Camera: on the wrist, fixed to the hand. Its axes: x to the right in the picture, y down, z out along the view.
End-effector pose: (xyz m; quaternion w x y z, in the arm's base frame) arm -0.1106 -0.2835 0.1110 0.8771 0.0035 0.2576 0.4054
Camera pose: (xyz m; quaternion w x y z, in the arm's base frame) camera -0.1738 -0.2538 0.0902 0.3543 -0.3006 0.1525 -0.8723
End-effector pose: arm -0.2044 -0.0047 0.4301 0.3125 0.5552 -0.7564 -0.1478
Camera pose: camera -0.2228 0.0241 0.4945 0.0373 -0.7744 -0.5985 0.2018
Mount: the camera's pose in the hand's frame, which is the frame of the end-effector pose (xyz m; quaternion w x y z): -0.0035 0.0603 -0.0408 0.0046 -0.0216 -0.1613 0.9867
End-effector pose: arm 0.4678 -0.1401 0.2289 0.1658 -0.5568 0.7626 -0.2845
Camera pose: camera 0.4002 -0.1135 0.2233 0.3924 0.7004 0.5323 0.2686
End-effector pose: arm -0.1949 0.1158 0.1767 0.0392 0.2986 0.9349 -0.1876
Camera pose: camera -0.1559 0.1745 0.1954 0.3425 0.8927 -0.2926 0.0098
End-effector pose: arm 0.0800 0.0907 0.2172 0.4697 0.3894 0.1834 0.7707
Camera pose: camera 0.0143 0.0614 0.2291 0.7203 -0.2969 0.4758 -0.4082
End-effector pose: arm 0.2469 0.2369 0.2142 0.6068 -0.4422 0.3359 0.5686
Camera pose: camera 0.1908 0.1958 0.1924 0.5136 -0.4080 -0.3277 -0.6799
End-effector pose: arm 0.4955 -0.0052 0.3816 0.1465 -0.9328 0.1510 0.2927
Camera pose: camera 0.4911 -0.0742 0.4046 0.2839 -0.1887 -0.8911 -0.2996
